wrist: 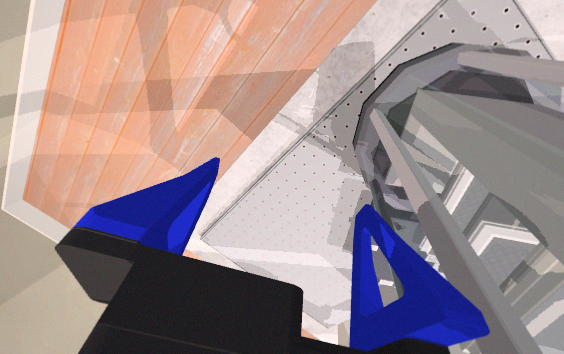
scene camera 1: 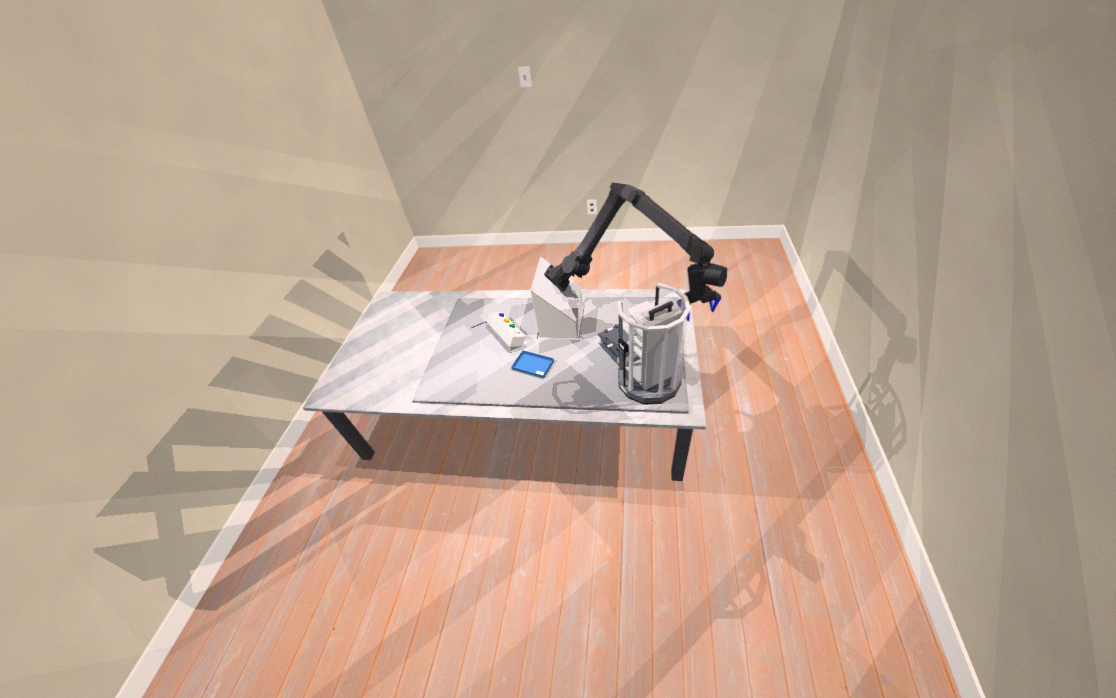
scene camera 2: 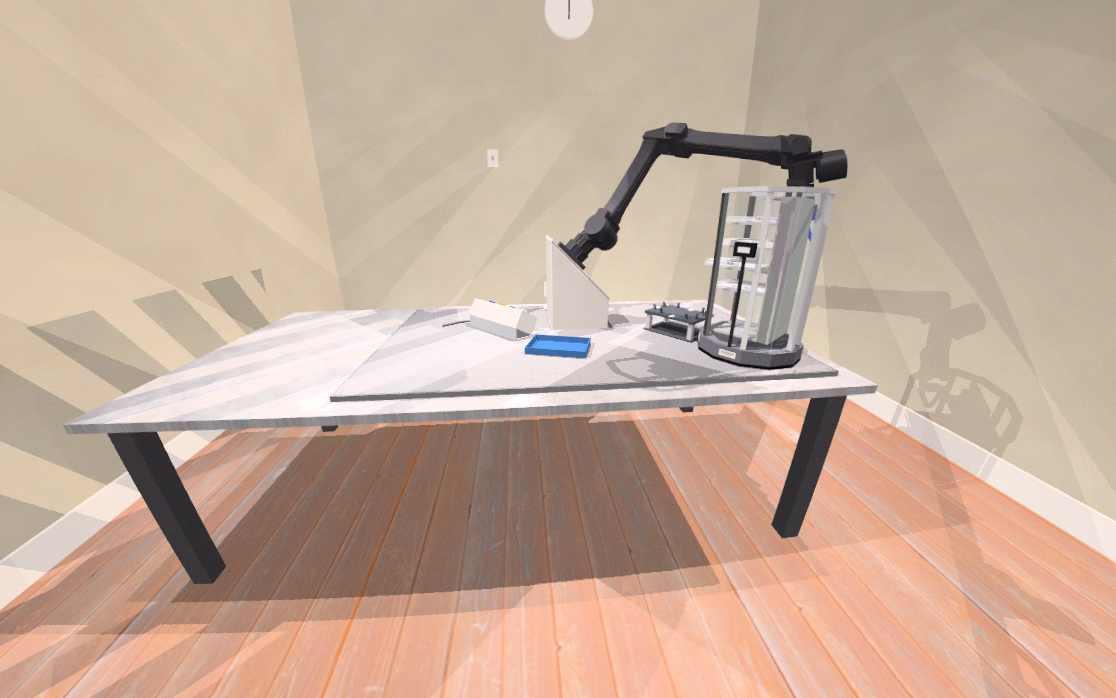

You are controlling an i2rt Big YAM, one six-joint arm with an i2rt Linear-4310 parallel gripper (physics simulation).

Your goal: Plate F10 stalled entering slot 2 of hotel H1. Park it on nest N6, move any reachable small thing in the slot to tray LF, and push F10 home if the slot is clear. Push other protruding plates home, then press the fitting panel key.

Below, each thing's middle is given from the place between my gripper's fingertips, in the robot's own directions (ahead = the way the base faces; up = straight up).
Labels:
My gripper is now 16 cm to the left of the clear cylindrical plate rack (scene camera 2: 770,239), 11 cm short of it and 6 cm above it.

